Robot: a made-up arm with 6 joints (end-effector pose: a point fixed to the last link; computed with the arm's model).
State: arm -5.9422 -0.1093 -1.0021 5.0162 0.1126 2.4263
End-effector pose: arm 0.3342 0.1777 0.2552 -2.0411 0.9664 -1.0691
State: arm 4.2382 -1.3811 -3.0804 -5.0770 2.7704 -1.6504
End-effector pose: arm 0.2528 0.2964 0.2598 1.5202 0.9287 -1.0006
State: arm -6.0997 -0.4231 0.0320 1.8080 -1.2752 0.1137
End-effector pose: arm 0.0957 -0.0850 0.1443 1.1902 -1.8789 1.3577
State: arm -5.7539 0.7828 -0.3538 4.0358 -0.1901 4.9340
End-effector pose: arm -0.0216 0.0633 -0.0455 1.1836 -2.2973 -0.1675
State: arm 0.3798 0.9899 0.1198 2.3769 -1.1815 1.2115
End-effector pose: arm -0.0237 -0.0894 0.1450 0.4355 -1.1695 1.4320
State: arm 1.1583 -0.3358 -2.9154 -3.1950 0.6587 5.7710
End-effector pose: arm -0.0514 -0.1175 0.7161 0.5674 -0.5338 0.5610
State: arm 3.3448 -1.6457 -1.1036 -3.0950 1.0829 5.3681
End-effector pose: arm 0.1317 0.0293 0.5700 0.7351 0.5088 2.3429
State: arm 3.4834 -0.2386 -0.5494 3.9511 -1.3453 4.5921
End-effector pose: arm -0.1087 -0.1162 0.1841 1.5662 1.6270 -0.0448
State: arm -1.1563 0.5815 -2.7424 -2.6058 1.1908 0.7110
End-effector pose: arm 0.1219 -0.3479 0.5901 0.1175 -0.5030 -0.1851
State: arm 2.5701 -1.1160 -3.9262 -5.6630 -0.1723 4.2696
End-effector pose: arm 0.3856 -0.1908 0.0421 -0.9621 2.0170 -1.0807
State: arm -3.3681 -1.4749 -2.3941 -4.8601 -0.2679 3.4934
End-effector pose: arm 0.4591 -0.0150 0.4182 -0.6838 0.5522 -1.4038
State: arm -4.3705 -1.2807 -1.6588 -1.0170 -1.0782 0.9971
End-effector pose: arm -0.0123 -0.2439 0.5179 1.0108 -0.2130 -1.0512
